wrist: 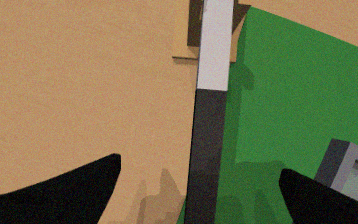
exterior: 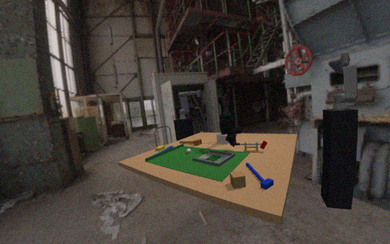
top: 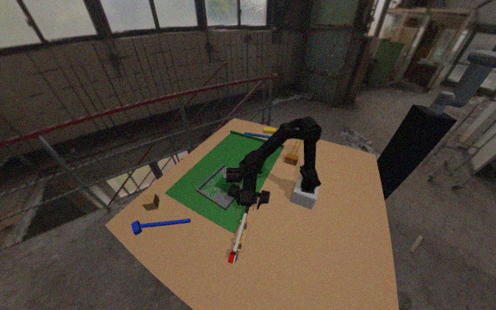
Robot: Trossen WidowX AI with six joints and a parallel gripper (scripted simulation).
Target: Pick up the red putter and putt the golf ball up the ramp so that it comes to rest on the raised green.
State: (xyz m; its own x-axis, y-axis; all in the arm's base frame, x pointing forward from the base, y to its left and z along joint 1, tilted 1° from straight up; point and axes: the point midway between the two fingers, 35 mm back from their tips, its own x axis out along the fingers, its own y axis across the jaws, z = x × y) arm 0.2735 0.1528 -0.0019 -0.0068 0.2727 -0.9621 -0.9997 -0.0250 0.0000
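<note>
Right now the red putter is 10 mm behind my gripper tip and 120 mm to the left of it. Round my gripper tip: white golf ball 100 mm ahead, 400 mm to the right, 30 mm below; then blue mallet 400 mm ahead, 200 mm to the left, 40 mm below; then wooden rack 130 mm to the left, 20 mm below.
</note>
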